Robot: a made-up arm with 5 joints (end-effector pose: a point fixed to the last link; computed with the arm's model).
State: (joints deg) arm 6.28 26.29 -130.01 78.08 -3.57
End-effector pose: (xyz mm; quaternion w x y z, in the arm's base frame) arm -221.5 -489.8 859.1 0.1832 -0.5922 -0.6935 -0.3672
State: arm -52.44 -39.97 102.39 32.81 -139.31
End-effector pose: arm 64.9 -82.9 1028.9 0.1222 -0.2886 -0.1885 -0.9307
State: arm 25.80 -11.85 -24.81 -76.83 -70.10
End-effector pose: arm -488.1 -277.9 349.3 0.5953 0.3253 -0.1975 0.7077
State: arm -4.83 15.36 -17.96 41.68 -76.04
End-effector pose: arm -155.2 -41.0 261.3 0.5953 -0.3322 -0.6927 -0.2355
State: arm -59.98 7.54 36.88 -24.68 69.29
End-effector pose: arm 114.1 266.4 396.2 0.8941 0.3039 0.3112 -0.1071
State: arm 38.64 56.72 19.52 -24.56 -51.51
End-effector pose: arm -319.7 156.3 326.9 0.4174 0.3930 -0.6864 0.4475
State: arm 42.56 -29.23 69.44 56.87 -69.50
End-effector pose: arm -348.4 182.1 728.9 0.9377 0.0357 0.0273 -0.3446
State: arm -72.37 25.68 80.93 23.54 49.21
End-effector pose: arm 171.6 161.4 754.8 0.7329 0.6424 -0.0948 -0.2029
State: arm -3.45 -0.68 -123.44 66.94 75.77
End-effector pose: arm -220.1 -651.9 821.0 0.5908 -0.4268 -0.1236 -0.6734
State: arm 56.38 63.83 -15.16 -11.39 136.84
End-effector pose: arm 21.7 236.3 178.2 0.7659 -0.4088 0.4461 0.2175
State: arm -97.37 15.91 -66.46 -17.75 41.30
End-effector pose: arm -609.3 -38.0 195.0 0.4123 -0.1735 0.5840 -0.6774
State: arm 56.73 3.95 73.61 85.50 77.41
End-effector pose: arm -551.2 172.2 584.2 0.2633 0.2791 0.9235 -0.0022
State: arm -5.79 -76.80 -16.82 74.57 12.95
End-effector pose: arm -589.2 -99.1 501.7 0.5518 -0.3375 0.5439 -0.5346
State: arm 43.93 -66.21 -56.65 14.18 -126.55
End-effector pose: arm -431.3 -515.5 613.9 0.5507 0.0975 -0.4901 0.6686
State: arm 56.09 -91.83 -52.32 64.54 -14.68
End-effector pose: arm -182.7 -485.7 605.7 0.6801 -0.6782 0.0343 0.2762
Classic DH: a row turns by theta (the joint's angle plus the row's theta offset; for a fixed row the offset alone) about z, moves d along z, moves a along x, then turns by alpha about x. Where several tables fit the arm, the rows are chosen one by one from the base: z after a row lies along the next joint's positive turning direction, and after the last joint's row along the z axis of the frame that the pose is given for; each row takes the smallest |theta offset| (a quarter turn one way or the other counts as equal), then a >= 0, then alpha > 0; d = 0 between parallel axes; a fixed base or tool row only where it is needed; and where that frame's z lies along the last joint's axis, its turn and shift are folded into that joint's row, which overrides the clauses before.
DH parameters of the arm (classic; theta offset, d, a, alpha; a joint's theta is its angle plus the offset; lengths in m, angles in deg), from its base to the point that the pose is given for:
base (fixed): 18.09 0 -0.2093 0
joint 1: -23.57 0.6146 0.0025 83.15
joint 2: -89.34 0.0929 -0.0255 -95.45
joint 3: -83.12 -0.1397 -0.124 -90
joint 4: -90 0.427 0.002 90
joint 5: 0 0.149 0.093 90
tool (fixed): 0 0.031 0 0

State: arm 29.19 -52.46 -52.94 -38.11 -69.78
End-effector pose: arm -518.5 -410.2 575.6 0.7465 0.0609 0.0176 0.6624
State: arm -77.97 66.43 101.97 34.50 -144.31
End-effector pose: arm -77.4 412.8 619.3 0.2598 0.0616 0.8181 0.5094
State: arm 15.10 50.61 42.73 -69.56 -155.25
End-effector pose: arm -306.9 121.1 205.7 0.3492 -0.7278 0.5861 -0.0699
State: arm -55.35 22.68 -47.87 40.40 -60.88
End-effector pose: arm -296.7 -266.5 284.1 0.4105 -0.7290 -0.3939 -0.3806
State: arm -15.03 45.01 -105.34 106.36 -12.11
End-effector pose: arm -401.4 -474.8 737.3 0.0549 0.3998 0.7252 0.5579
